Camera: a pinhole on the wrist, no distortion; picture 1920 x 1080 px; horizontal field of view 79.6 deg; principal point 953.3 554.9 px. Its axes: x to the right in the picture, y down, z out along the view. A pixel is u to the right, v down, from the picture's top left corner.
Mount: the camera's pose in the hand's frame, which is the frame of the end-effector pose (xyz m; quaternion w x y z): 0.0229 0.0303 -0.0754 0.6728 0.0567 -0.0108 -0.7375
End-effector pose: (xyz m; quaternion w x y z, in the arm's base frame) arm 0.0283 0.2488 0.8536 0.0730 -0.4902 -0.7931 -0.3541
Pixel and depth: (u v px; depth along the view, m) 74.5 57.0 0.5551
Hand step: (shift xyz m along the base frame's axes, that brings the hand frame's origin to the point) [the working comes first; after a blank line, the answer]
In the camera's frame: -0.4234 -0.2399 0.5551

0.5948 0.2557 -0.2485
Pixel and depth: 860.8 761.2 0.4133
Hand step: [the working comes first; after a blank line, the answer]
In the camera's frame: -0.0332 0.0740 0.4133

0.0758 0.2690 -0.2118
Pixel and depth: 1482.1 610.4 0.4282
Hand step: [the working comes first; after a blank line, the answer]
In the camera's frame: 0.1965 0.0206 0.4282

-0.0734 0.1508 -0.3517
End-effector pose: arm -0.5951 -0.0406 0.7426 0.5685 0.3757 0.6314 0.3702
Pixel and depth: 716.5 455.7 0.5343
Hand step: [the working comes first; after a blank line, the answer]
In the camera's frame: -0.1098 -0.0460 0.5343

0.4675 0.0093 0.0920
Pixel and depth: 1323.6 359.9 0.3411
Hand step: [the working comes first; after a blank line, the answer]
In the camera's frame: 0.1096 -0.0577 0.3411

0.2500 -0.1009 -0.0698
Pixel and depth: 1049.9 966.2 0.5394
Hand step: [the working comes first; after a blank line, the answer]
In the camera's frame: 0.0452 0.1925 0.5394

0.4585 0.1306 -0.1652
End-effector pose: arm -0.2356 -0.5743 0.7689 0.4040 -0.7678 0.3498 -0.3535
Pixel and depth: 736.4 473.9 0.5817
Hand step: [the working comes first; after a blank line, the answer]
In the camera's frame: -0.1095 -0.0409 0.5817

0.3578 0.1961 -0.3250
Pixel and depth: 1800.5 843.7 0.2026
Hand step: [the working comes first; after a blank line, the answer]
In the camera's frame: 0.1490 0.0508 0.2026

0.1535 0.0696 0.0764
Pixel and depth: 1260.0 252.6 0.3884
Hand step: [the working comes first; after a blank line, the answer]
In the camera's frame: 0.1034 -0.1019 0.3884

0.2009 0.2498 -0.0823
